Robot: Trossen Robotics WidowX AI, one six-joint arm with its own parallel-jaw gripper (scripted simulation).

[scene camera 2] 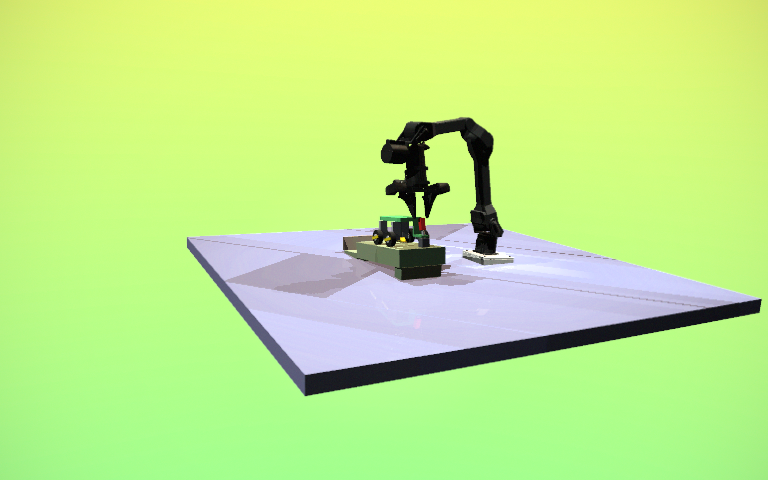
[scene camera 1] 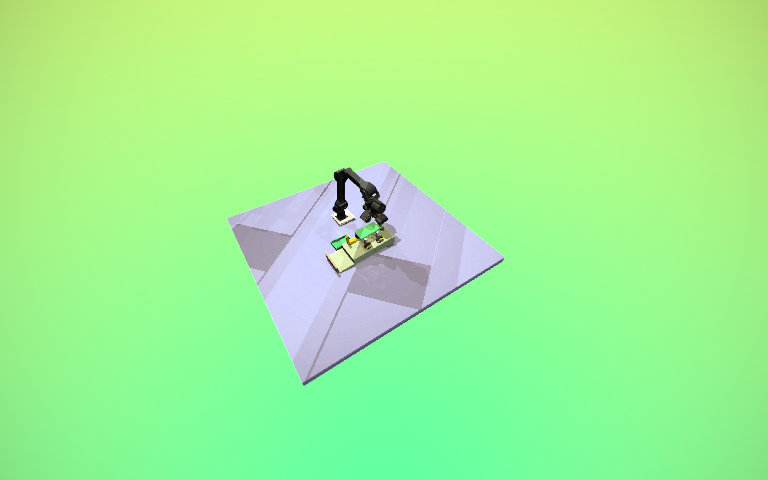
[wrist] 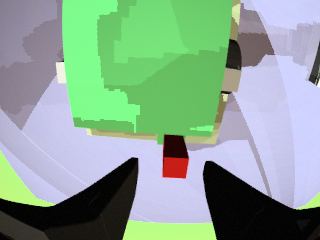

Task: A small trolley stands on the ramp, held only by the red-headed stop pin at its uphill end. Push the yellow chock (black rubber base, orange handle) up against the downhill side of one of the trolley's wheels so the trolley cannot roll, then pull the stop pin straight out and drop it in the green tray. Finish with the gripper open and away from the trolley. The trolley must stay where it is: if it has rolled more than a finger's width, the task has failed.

Scene:
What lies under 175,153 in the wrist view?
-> A red-headed stop pin.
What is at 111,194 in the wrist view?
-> My gripper.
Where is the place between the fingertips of my gripper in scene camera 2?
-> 420,218

